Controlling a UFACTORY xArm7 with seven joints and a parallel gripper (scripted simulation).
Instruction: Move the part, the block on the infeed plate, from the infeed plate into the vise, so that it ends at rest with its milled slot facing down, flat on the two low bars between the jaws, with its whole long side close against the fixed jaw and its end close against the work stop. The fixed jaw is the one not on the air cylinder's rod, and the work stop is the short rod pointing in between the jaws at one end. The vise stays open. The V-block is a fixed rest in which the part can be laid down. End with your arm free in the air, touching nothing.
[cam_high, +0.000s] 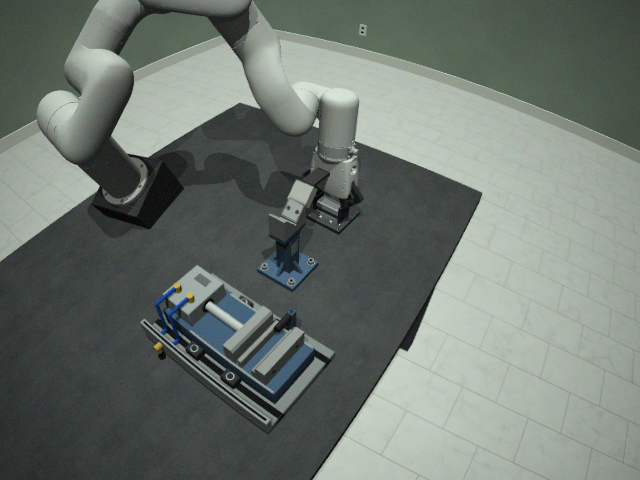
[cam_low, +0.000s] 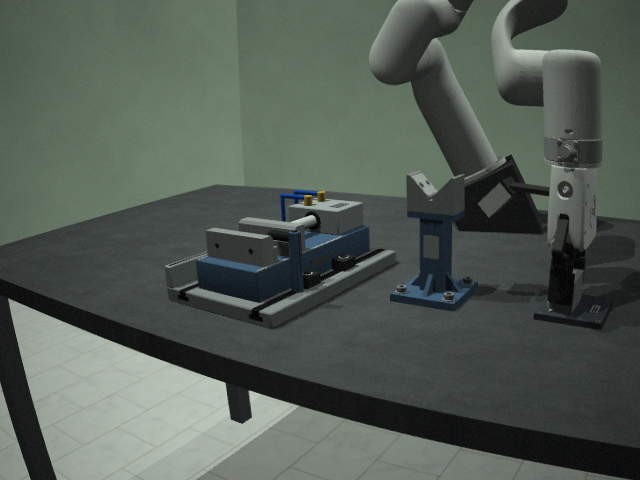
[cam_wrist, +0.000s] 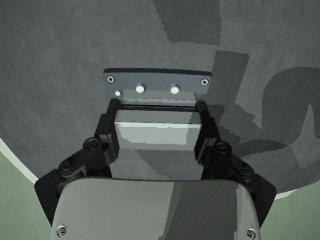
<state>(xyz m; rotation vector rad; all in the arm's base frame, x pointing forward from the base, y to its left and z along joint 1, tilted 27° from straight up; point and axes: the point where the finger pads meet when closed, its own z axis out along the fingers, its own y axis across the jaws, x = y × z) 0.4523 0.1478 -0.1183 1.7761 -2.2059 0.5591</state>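
Now: the part 10 mm below my hand. The rest, counted from my hand: work stop: 360 mm to the right, 60 mm ahead, 50 mm above; infeed plate: 30 mm below, 10 mm to the left; blue stand: 180 mm to the right, 20 mm behind, 20 mm above.
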